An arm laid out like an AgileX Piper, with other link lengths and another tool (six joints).
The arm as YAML. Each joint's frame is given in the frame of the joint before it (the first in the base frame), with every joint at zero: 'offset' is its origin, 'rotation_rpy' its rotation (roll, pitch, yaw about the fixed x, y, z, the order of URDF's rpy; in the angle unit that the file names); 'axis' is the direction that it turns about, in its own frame. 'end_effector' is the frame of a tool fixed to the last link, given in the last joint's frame.
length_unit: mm
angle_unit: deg
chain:
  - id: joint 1
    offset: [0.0, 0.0, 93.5]
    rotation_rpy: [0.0, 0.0, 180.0]
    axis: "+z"
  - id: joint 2
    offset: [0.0, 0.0, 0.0]
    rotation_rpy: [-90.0, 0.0, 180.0]
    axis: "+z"
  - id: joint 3
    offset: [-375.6, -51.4, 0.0]
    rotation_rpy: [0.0, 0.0, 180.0]
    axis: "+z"
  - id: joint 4
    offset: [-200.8, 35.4, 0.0]
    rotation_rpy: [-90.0, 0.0, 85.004]
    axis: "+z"
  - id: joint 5
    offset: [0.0, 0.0, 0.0]
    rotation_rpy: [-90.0, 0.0, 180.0]
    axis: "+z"
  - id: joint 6
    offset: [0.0, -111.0, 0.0]
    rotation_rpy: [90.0, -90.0, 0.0]
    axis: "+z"
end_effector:
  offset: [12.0, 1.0, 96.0]
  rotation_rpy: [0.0, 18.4, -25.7]
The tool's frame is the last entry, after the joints.
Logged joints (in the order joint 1, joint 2, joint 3, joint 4, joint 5, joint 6), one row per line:
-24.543 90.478 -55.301 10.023 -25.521 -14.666
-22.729 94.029 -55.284 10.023 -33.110 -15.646
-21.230 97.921 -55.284 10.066 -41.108 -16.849
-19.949 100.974 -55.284 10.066 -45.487 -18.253
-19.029 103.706 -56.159 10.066 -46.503 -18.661
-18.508 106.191 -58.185 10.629 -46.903 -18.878
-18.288 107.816 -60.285 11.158 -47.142 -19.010
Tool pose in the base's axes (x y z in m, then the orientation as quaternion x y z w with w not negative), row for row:
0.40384 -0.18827 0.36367 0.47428 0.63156 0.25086 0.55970
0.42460 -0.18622 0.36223 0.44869 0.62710 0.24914 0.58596
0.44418 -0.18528 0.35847 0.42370 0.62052 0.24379 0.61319
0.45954 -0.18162 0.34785 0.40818 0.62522 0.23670 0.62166
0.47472 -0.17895 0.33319 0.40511 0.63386 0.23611 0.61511
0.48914 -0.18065 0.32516 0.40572 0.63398 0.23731 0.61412
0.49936 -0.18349 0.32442 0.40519 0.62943 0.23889 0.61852
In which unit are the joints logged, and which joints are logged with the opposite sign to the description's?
The joints are logged in degrees. Opposite sign: none.
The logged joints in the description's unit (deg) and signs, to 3 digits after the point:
-24.543 90.478 -55.301 10.023 -25.521 -14.666
-22.729 94.029 -55.284 10.023 -33.110 -15.646
-21.230 97.921 -55.284 10.066 -41.108 -16.849
-19.949 100.974 -55.284 10.066 -45.487 -18.253
-19.029 103.706 -56.159 10.066 -46.503 -18.661
-18.508 106.191 -58.185 10.629 -46.903 -18.878
-18.288 107.816 -60.285 11.158 -47.142 -19.010

